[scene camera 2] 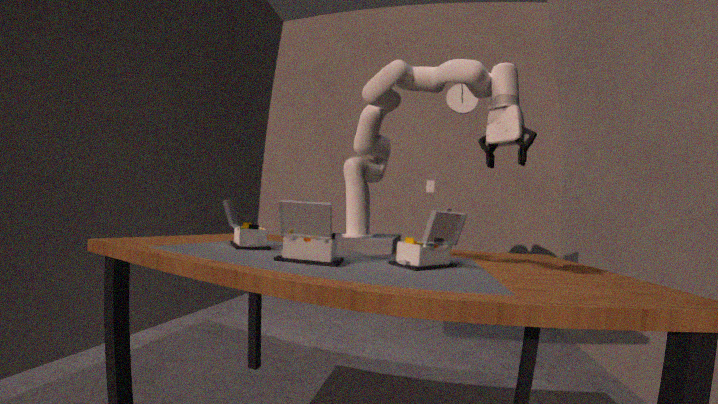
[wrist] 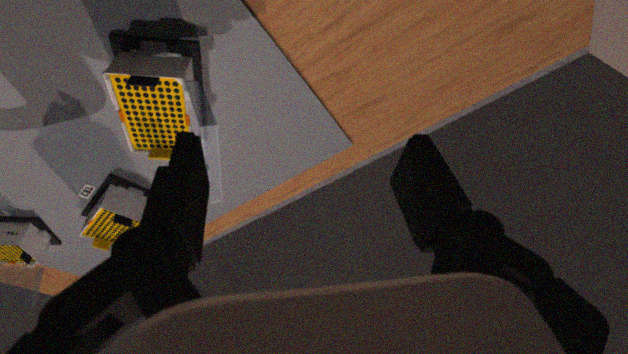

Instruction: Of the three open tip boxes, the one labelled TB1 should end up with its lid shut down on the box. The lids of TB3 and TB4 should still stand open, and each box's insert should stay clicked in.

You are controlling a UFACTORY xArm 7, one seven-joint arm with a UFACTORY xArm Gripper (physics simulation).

Scene:
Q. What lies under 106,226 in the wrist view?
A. A yellow insert.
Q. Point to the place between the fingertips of my gripper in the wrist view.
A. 307,158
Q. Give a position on a grey-blue mat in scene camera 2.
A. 358,267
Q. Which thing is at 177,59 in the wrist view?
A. A tip box.

